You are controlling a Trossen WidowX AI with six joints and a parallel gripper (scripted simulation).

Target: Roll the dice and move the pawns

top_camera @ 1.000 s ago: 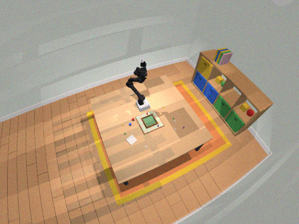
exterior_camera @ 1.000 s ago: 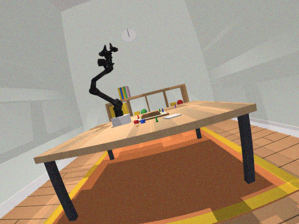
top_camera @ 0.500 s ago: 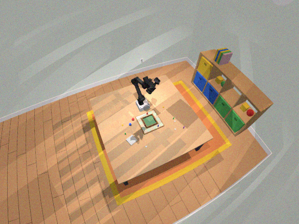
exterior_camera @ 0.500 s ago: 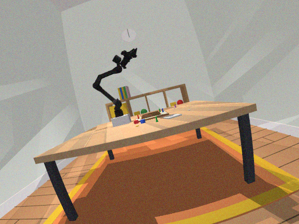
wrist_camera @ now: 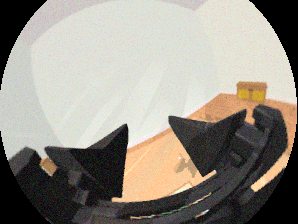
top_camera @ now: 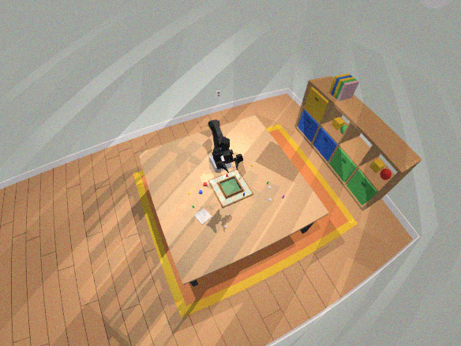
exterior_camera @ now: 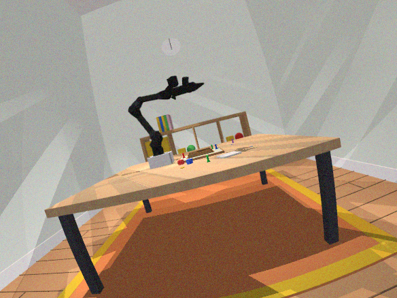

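Now: gripper tip 43 cm above the red die, 24 cm past it and 13 cm to the left of it. From my gripper tip the other things lie so: green-floored tray: 44 cm below, 13 cm behind, 6 cm to the left; then blue pawn: 42 cm below, 13 cm to the left, 2 cm behind; then red pawn: 42 cm below, 25 cm behind, 7 cm to the left.
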